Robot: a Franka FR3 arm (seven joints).
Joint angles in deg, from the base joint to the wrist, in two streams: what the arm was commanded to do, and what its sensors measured. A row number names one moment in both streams.
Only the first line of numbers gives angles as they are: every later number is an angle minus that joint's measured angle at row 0.
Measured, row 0:
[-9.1 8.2 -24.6 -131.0 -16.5 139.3 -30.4]
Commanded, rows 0 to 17:
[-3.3 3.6 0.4 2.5 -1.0 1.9 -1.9]
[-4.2 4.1 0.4 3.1 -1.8 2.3 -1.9]
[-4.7 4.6 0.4 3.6 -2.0 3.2 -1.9]
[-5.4 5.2 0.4 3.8 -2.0 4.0 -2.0]
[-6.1 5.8 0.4 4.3 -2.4 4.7 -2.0]
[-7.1 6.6 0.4 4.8 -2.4 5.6 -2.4]
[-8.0 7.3 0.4 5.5 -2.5 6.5 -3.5]
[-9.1 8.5 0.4 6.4 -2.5 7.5 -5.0]
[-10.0 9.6 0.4 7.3 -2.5 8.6 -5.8]
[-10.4 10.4 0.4 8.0 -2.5 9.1 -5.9]
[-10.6 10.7 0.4 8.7 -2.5 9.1 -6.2]
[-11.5 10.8 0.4 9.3 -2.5 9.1 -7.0]
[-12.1 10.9 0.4 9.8 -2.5 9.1 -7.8]
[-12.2 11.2 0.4 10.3 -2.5 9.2 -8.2]
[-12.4 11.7 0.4 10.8 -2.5 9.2 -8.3]
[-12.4 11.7 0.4 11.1 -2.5 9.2 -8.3]
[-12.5 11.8 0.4 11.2 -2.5 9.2 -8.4]
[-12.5 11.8 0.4 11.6 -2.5 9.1 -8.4]
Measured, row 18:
[-11.5 10.1 -0.1 9.8 -1.7 8.4 -7.7]
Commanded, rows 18 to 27:
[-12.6 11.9 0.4 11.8 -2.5 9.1 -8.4]
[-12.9 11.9 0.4 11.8 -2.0 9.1 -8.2]
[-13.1 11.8 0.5 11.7 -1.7 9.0 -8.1]
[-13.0 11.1 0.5 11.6 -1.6 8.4 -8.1]
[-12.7 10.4 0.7 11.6 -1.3 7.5 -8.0]
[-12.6 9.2 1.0 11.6 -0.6 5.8 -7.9]
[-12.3 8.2 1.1 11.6 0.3 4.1 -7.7]
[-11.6 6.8 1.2 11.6 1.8 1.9 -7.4]
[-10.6 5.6 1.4 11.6 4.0 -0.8 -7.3]
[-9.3 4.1 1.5 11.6 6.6 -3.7 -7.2]
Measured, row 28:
[-11.5 9.0 0.5 11.7 1.2 4.2 -7.6]
